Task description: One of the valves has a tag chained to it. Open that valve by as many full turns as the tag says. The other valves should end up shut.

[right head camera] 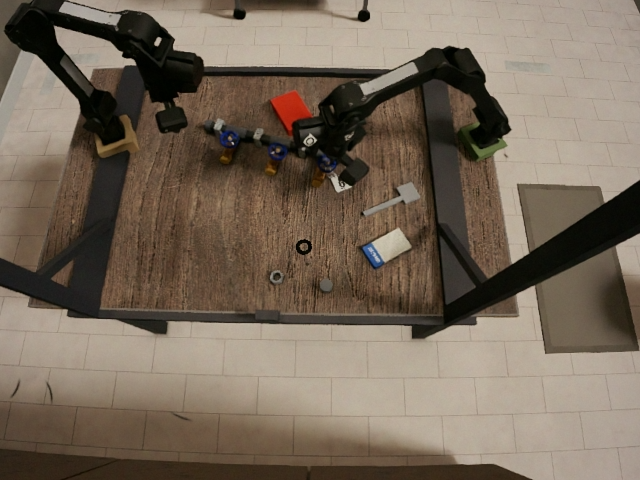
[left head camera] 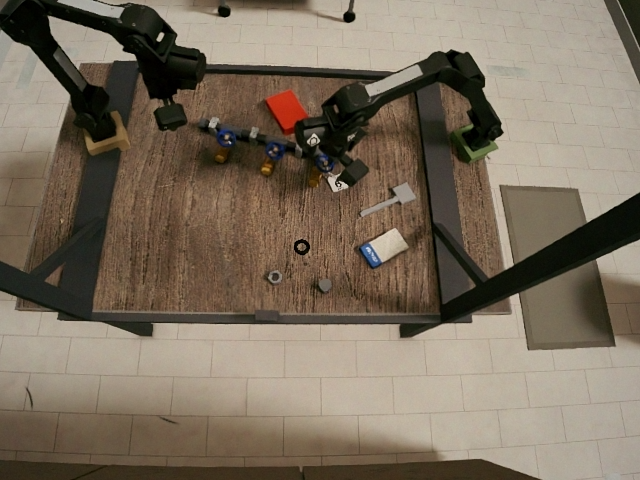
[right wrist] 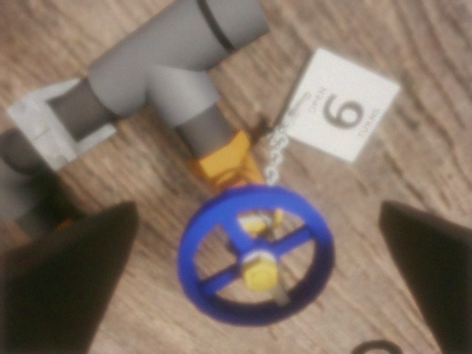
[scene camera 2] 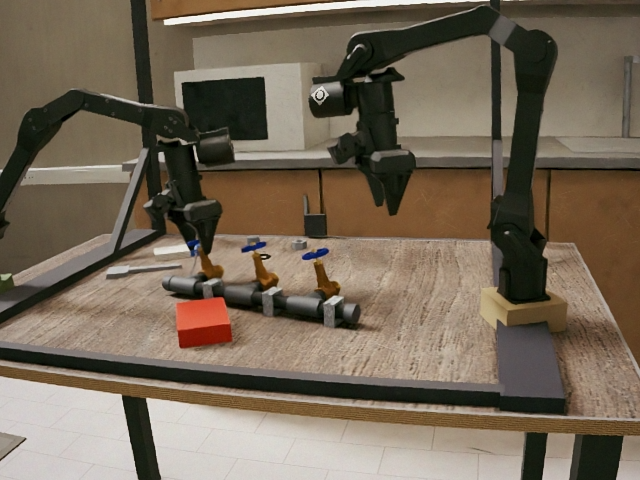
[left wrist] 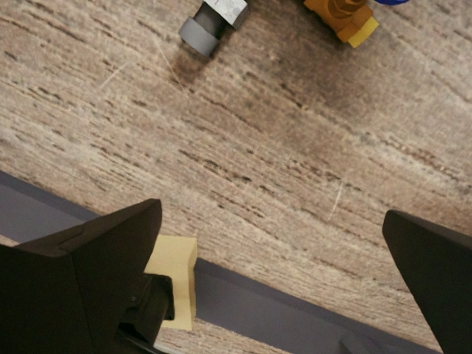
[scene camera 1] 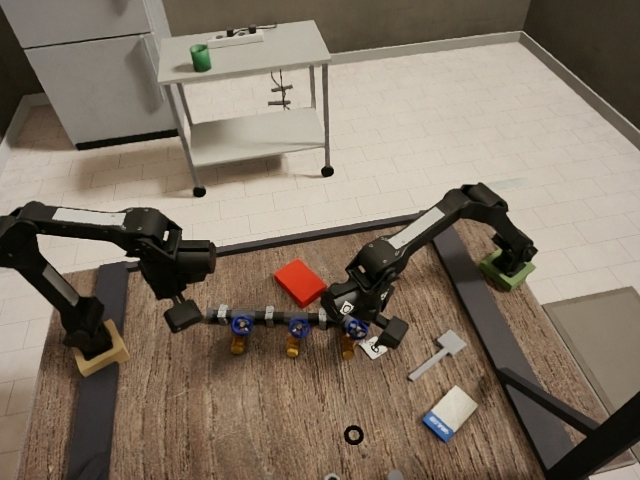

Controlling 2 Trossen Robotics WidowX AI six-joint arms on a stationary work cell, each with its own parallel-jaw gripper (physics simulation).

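Where they show: left gripper, fingertip midpoint: (scene camera 2: 385, 210) (left wrist: 272, 215); right gripper, fingertip midpoint: (right head camera: 326, 167) (left head camera: 324, 167) (right wrist: 258, 212) (scene camera 2: 199, 252) (scene camera 1: 357, 334); left arm's base, origin of the base link: (right head camera: 112, 133) (left head camera: 102, 130) (scene camera 2: 523, 295) (left wrist: 145, 295) (scene camera 1: 96, 344); right arm's base, origin of the base link: (right head camera: 484, 137) (left head camera: 476, 139) (scene camera 1: 508, 264).
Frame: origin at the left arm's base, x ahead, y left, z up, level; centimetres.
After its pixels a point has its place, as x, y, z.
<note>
Three valves with blue handwheels stand along a grey pipe (left head camera: 237, 132) {33.5, -13.4, -1.2} (scene camera 2: 240, 295) {42.8, -17.8, -1.8}: the left valve (left head camera: 226, 137) {29.7, -18.3, 5.2} (scene camera 2: 315, 253) {29.9, -15.8, 5.1}, the middle valve (left head camera: 275, 150) {39.7, -26.3, 5.1} (scene camera 2: 253, 246) {39.8, -23.7, 5.1} and the tagged valve (left head camera: 324, 163) {49.6, -34.0, 5.1} (right wrist: 186, 265) {49.5, -32.0, 5.1} at the head views' right end. A white tag (left head camera: 337, 182) {53.5, -35.9, -4.0} (right wrist: 345, 112) {53.6, -36.4, -4.1} hangs on its chain and reads OPEN 6 TURNS. One spoke of that handwheel has a pale end. My right gripper (scene camera 2: 199, 248) {50.1, -33.7, 2.1} (right wrist: 258, 212) {50.1, -33.7, 2.1} is open, its fingers either side of the tagged handwheel. My left gripper (scene camera 2: 386, 209) {18.6, -12.2, 12.2} (left wrist: 272, 215) {18.6, -12.2, 12.2} is open and empty, high beside the pipe's left end. How far each valve is open cannot be told.
A red block (left head camera: 287, 111) {48.8, -11.3, -1.5} (scene camera 2: 204, 321) {48.6, -6.7, -1.5} lies behind the pipe. A grey mallet (left head camera: 403, 193) {68.6, -45.6, -3.4} and a white and blue box (left head camera: 383, 248) {56.3, -57.6, -3.0} lie at the right. A black ring (left head camera: 295, 246) {36.3, -48.5, -4.4}, a nut (left head camera: 274, 277) {28.2, -53.6, -3.5} and a grey cylinder (left head camera: 324, 285) {38.7, -60.8, -2.5} lie near the front edge.
</note>
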